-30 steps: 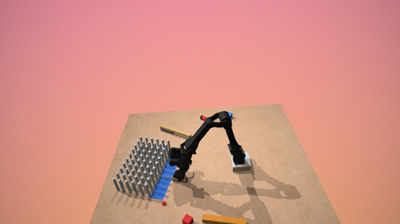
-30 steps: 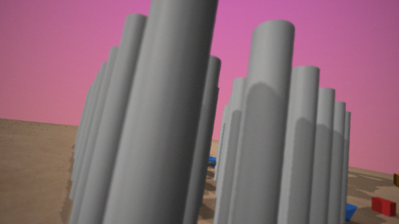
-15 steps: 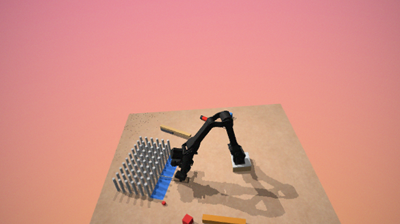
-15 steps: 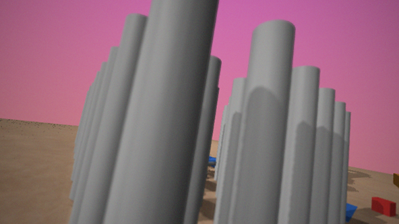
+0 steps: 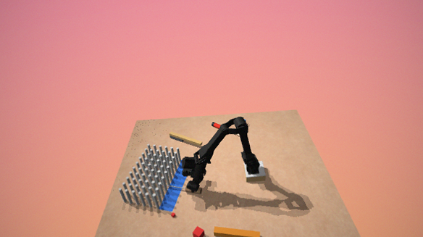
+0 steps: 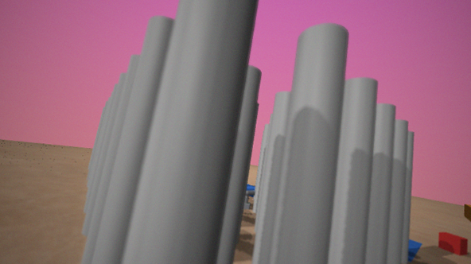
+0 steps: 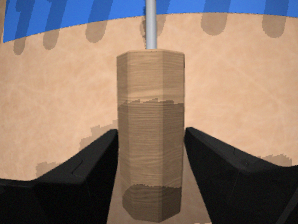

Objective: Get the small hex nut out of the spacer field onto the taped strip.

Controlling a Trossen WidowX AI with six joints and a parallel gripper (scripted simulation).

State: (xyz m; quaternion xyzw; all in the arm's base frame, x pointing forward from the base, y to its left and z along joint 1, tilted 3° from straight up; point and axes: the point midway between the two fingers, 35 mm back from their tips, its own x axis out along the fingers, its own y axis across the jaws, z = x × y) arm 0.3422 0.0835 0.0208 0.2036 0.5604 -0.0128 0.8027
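Now: gripper tip 10 cm short of the blue taped strip, 7 cm to the left of it and 2 cm above it. Round my gripper tip: long orange bar (28 cm to the left, 21 cm behind); then red cube (27 cm to the left, 3 cm behind); then small red ball (15 cm to the left, 11 cm ahead, 1 cm below).
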